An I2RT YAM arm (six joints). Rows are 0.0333 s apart.
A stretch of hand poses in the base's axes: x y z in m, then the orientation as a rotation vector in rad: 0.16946 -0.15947 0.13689 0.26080 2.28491 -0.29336; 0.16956 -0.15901 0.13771 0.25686 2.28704 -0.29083; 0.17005 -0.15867 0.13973 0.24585 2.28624 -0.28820; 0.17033 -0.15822 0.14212 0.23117 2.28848 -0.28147; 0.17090 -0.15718 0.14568 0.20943 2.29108 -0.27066; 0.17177 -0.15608 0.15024 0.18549 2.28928 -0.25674; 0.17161 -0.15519 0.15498 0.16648 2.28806 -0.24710; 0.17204 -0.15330 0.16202 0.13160 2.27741 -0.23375; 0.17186 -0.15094 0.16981 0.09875 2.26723 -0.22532; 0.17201 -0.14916 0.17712 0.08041 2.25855 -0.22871; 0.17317 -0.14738 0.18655 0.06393 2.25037 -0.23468; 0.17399 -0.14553 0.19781 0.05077 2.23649 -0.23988; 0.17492 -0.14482 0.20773 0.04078 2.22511 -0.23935; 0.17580 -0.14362 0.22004 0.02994 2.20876 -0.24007; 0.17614 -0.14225 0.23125 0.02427 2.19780 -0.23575
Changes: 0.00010 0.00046 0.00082 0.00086 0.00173 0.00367; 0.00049 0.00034 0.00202 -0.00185 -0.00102 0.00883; 0.00028 0.00045 0.00239 0.00035 0.00143 0.01281; 0.00057 0.00104 0.00356 0.00102 0.00143 0.01924; 0.00087 0.00110 0.00456 0.00190 -0.00311 0.02191; -0.00016 0.00089 0.00474 0.00055 -0.00192 0.01695; 0.00043 0.00189 0.00704 -0.00314 -0.01098 0.02991; -0.00018 0.00236 0.00779 -0.00594 -0.00968 0.02690; 0.00015 0.00178 0.00731 -0.00944 -0.00745 0.01242; 0.00116 0.00178 0.00943 -0.01065 -0.00670 0.01020; 0.00082 0.00185 0.01126 -0.00954 -0.01254 0.00837; 0.00093 0.00071 0.00992 -0.00413 -0.01070 0.00801; 0.00088 0.00120 0.01231 -0.00580 -0.01544 0.00848; 0.00034 0.00137 0.01121 0.00012 -0.01082 0.00632
